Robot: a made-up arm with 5 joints. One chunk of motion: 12 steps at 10 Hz.
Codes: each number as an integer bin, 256 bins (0 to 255) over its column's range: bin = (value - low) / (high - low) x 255, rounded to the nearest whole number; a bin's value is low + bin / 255 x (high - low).
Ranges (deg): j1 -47..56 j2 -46..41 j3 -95..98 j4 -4..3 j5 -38..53
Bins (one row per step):
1: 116 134 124 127 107
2: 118 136 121 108 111
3: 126 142 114 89 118
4: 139 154 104 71 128
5: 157 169 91 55 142
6: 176 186 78 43 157
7: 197 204 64 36 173
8: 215 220 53 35 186
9: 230 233 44 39 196
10: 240 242 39 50 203
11: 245 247 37 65 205
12: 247 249 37 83 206
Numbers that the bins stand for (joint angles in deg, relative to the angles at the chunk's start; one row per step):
1: -0.15 -0.28 -1.15 -0.51 0.18
2: 0.66 0.40 -3.42 -1.04 1.61
3: 3.89 2.45 -8.72 -1.56 4.11
4: 9.15 6.54 -16.29 -2.05 7.68
5: 16.42 11.66 -26.13 -2.49 12.67
6: 24.09 17.46 -35.96 -2.82 18.03
7: 32.57 23.60 -46.56 -3.01 23.74
8: 39.84 29.06 -54.89 -3.04 28.38
9: 45.90 33.49 -61.70 -2.93 31.95
10: 49.94 36.56 -65.48 -2.63 34.44
11: 51.96 38.27 -67.00 -2.22 35.16
12: 52.77 38.95 -67.00 -1.72 35.51

